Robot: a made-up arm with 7 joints.
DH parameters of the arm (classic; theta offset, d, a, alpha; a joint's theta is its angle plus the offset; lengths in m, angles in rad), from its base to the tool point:
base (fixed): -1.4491 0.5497 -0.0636 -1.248
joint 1: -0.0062 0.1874 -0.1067 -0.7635
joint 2: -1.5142 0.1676 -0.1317 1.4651
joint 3: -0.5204 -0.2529 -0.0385 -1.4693
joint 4: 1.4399 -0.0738 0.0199 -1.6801
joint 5: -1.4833 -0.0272 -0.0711 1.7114
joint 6: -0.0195 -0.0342 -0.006 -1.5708
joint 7: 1.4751 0 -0.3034 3.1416
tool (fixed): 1.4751 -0.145 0 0
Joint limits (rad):
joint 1: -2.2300..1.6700
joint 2: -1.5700..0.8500
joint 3: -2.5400..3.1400
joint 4: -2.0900..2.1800
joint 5: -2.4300..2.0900
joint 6: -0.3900..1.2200
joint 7: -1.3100..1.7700
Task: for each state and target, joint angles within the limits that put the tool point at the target. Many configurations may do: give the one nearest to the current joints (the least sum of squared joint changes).
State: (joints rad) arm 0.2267 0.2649 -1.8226 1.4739 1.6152 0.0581 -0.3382
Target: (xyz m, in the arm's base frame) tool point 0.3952 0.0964 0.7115
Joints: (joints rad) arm 0.1657 -0.4147 -1.7504 1.2345 2.0900 -0.0783 -0.0179
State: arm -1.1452 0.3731 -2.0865 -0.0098 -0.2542 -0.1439 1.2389
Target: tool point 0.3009 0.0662 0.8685
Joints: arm -1.4734 -0.1224 -2.0627 -0.1529 -0.0585 0.2119 1.6460
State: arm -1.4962 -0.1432 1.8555 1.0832 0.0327 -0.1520 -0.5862
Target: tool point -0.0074 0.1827 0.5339
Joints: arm -1.3178 -0.1223 0.9967 0.6535 -0.2414 -0.3900 -0.7440
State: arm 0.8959 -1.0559 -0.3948 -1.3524 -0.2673 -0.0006 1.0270
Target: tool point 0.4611 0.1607 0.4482
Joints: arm 0.7655 -1.1548 -0.2483 -0.5916 -0.4353 -0.3900 1.0311
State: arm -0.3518 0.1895 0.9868 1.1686 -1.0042 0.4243 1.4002
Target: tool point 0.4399 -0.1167 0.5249
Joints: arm -0.3079 -0.2926 1.3113 1.7619 -1.0039 -0.3900 1.5418
